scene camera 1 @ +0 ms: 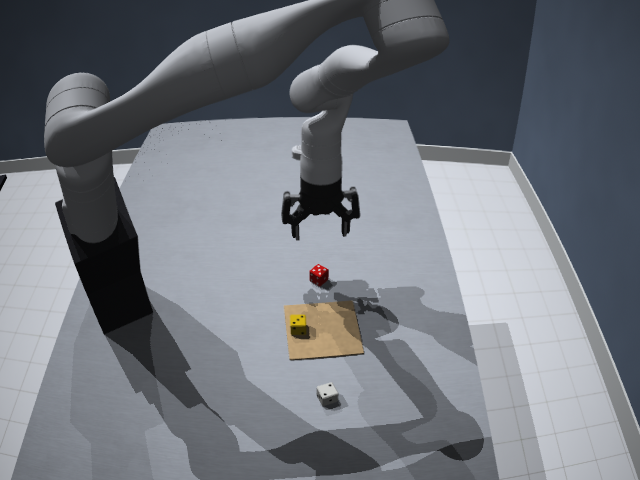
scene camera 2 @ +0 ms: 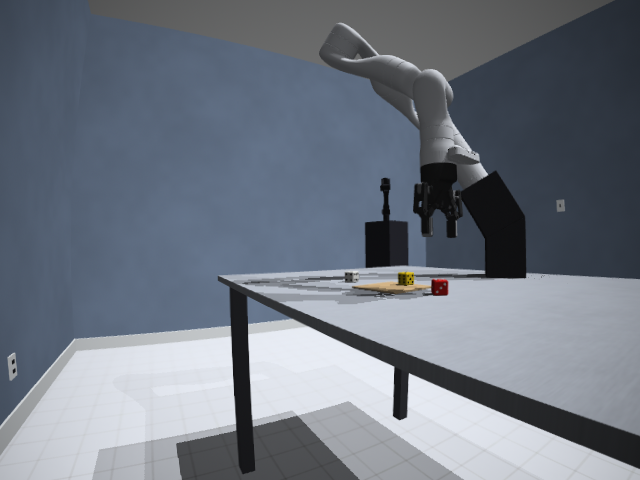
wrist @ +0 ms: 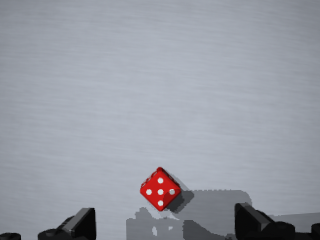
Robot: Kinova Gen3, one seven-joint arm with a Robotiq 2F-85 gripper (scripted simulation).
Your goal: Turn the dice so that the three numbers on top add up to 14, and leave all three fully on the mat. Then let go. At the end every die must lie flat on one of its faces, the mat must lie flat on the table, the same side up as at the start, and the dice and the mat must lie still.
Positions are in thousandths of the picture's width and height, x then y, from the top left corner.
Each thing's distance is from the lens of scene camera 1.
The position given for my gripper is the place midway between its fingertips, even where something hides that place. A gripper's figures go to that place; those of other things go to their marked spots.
my gripper (scene camera 1: 501,493): 1.05 m
tan mat (scene camera 1: 520,689): 1.02 m
